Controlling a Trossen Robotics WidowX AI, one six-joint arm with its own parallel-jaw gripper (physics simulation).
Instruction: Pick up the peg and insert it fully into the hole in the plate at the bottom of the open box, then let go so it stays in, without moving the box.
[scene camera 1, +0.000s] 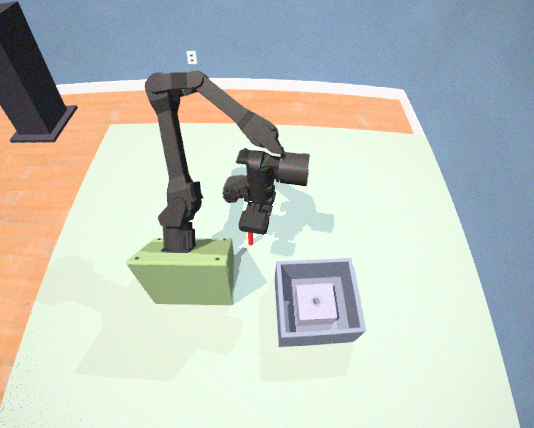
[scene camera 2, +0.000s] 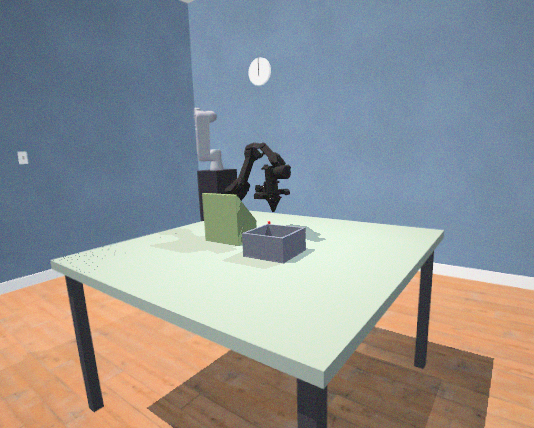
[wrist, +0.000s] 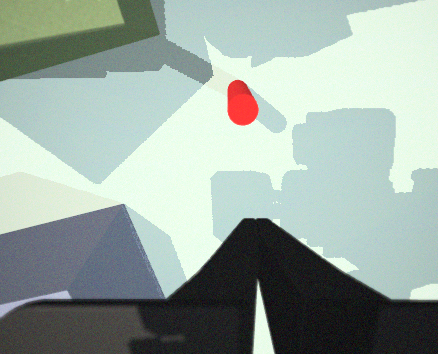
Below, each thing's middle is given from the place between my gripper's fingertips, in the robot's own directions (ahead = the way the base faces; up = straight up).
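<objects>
I see the red peg (wrist: 243, 109) 90 mm below my hand and 30 mm behind it. The grey-blue box (scene camera 1: 349, 326) is 80 mm below my hand, 190 mm to the right of it and 140 mm ahead of it. As for the pale square plate (scene camera 1: 315, 305), it is 100 mm below my hand, 190 mm to the right of it and 140 mm ahead of it.
</objects>
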